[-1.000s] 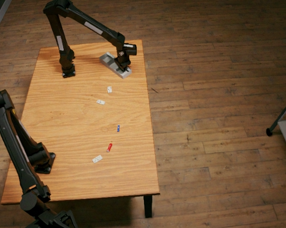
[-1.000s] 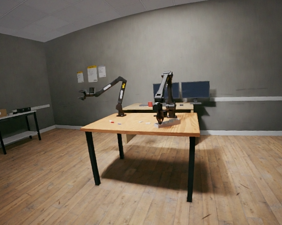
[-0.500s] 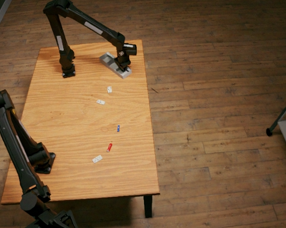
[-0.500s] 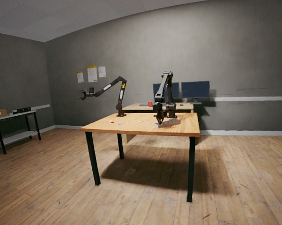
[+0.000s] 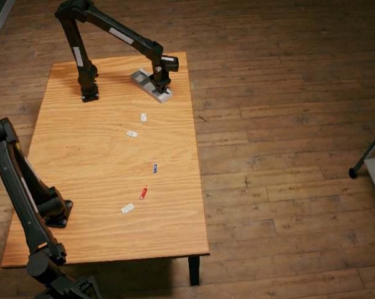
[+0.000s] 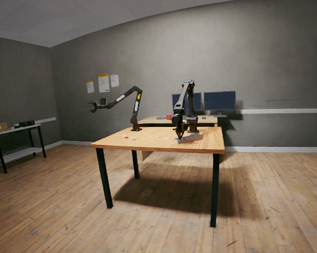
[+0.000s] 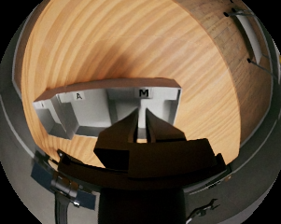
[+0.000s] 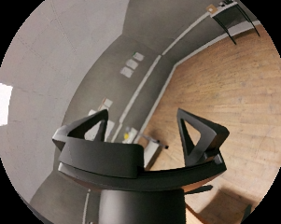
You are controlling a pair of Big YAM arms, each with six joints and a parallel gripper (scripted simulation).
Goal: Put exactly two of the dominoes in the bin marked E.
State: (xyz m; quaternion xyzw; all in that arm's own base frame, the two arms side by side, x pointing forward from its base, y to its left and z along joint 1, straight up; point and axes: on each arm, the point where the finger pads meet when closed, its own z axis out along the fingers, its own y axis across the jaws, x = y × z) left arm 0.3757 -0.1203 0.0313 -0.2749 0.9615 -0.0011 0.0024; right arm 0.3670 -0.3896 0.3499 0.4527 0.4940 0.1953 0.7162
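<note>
The grey bin lies 60 mm behind my left hand, 60 mm to the left of it and 10 mm below it. From my left hand the other things lie so: small blue piece: 460 mm to the right, 30 mm below; then small red piece: 50 mm behind, 590 mm to the right, 20 mm below.
</note>
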